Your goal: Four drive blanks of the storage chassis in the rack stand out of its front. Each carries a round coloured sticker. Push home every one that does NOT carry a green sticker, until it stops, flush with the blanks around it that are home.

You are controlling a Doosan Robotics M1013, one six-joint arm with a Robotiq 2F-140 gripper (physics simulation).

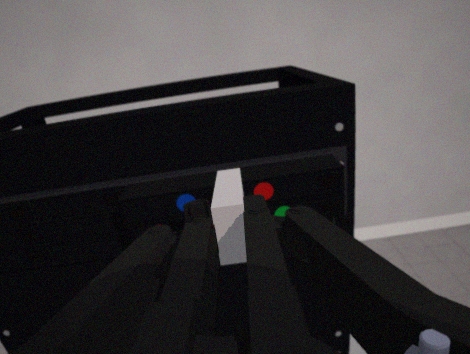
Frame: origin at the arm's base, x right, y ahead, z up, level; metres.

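Seen in the pictures: gripper, fingertip midpoint: (231,190).
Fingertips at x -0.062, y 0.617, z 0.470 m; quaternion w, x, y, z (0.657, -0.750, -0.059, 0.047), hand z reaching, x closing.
Observation:
A point is followed by its place in that frame.
The storage chassis (300,167) {z 0.440, x -0.012, y 0.723 m} is a dark box in the rack, and its blanks are hard to tell apart in the dark. A blue sticker (185,202) {z 0.427, x -0.122, y 0.687 m} shows left of the fingertips. A red sticker (263,191) {z 0.426, x -0.049, y 0.702 m} shows right of them, with a green sticker (282,211) {z 0.401, x -0.032, y 0.705 m} lower right of it, partly covered by the gripper's linkage. A faint trace of red (160,226) shows at the edge of the left linkage; the rest there is hidden. My gripper (231,190) {z 0.470, x -0.062, y 0.616 m} is shut and empty, its pale pads together in front of the chassis, between the blue and red stickers. Whether the pads touch a blank cannot be told.
The black rack (175,130) {z 0.485, x -0.135, y 0.736 m} has a wide panel above the chassis and an open frame top. Its right edge stands before a grey wall (410,125) with a white skirting board (415,225). Tiled floor (435,260) shows at the lower right.

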